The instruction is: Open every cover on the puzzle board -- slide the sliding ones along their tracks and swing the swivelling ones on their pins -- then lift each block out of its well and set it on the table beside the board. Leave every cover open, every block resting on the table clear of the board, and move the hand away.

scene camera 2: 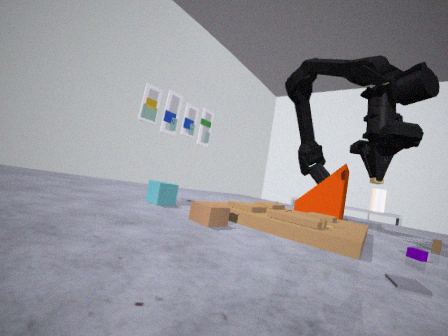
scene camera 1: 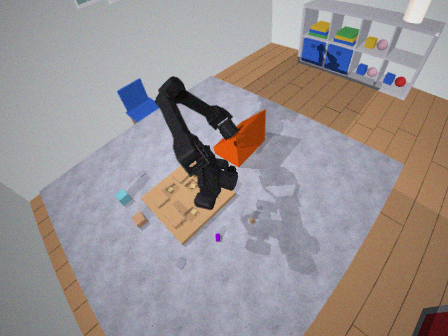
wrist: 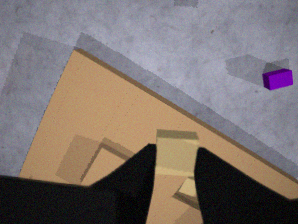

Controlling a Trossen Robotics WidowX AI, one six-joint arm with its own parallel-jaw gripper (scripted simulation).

my gripper: holds a pale yellow block (wrist: 176, 150)
